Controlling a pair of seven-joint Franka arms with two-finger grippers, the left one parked.
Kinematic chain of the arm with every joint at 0, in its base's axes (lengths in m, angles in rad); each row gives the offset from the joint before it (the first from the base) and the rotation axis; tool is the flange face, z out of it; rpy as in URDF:
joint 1: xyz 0 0 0.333 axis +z
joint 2: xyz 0 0 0 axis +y
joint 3: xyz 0 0 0.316 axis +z
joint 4: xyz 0.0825 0 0 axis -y
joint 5: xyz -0.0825 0 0.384 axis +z
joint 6: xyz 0 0 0 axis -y
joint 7: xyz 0.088 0 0 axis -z
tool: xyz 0 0 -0.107 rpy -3.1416 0 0
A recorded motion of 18 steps. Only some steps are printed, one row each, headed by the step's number.
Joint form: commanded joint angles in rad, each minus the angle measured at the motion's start. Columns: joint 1, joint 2, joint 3, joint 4, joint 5, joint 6, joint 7.
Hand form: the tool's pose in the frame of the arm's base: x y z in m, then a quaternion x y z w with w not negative. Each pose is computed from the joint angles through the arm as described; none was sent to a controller.
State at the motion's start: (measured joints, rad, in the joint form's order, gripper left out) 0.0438 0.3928 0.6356 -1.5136 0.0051 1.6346 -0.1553
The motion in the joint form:
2: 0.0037 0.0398 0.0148 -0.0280 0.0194 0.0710 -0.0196
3: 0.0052 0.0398 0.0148 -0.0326 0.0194 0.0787 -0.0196
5: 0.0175 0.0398 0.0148 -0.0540 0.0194 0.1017 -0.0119
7: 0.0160 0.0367 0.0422 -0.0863 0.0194 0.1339 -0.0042
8: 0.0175 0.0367 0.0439 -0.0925 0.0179 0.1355 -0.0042
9: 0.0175 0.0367 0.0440 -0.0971 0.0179 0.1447 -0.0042
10: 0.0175 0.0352 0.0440 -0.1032 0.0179 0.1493 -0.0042
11: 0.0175 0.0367 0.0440 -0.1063 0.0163 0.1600 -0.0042
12: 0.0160 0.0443 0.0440 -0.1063 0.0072 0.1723 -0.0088
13: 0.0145 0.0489 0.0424 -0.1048 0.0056 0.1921 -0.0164
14: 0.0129 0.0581 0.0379 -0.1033 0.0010 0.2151 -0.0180
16: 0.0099 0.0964 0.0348 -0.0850 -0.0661 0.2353 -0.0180
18: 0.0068 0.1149 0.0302 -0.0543 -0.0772 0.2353 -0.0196
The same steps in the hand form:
2: 0.5258 0.3713 0.4332 -0.89901 -0.40454 0.12377 0.11319
3: 0.5251 0.3725 0.4316 -0.89895 -0.40503 0.12238 0.11346
5: 0.5186 0.3800 0.4237 -0.89823 -0.40679 0.12276 0.11236
7: 0.5059 0.3922 0.4172 -0.89466 -0.41434 0.12114 0.11505
8: 0.5036 0.3935 0.4148 -0.89370 -0.41613 0.12316 0.11387
9: 0.5035 0.3940 0.4134 -0.89402 -0.41591 0.12098 0.11449
10: 0.5025 0.3941 0.4118 -0.89403 -0.41601 0.12100 0.11399
11: 0.5032 0.3946 0.4103 -0.89448 -0.41580 0.11786 0.11455
12: 0.5061 0.3940 0.4069 -0.89422 -0.41766 0.11385 0.11383
13: 0.5101 0.3937 0.4062 -0.89440 -0.41869 0.10512 0.11702
14: 0.5159 0.3921 0.4027 -0.89637 -0.41581 0.09694 0.11928
16: 0.5301 0.3870 0.3896 -0.89721 -0.42107 0.08676 0.10097
18: 0.5418 0.3831 0.3918 -0.89949 -0.41735 0.07905 0.10239

